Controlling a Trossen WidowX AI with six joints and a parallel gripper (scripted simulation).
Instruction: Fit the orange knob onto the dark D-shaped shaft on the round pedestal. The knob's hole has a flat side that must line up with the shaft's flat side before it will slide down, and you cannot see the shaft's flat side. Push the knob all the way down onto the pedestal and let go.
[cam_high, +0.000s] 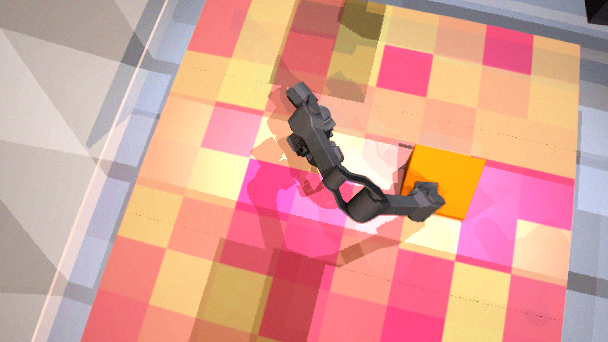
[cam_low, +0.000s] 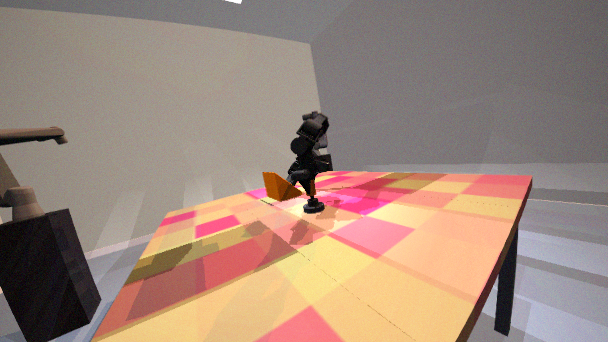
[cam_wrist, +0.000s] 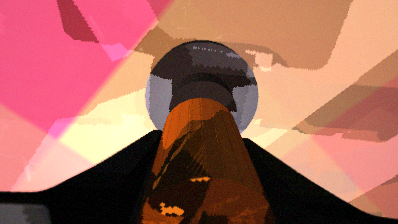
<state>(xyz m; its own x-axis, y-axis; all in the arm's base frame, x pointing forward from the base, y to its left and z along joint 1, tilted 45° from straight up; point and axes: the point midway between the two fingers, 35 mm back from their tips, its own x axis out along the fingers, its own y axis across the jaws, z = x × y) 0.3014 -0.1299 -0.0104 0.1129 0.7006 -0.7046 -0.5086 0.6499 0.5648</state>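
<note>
The orange knob is 2 cm above my gripper tip. Round my gripper tip: round dark pedestal: 4 cm below.
</note>
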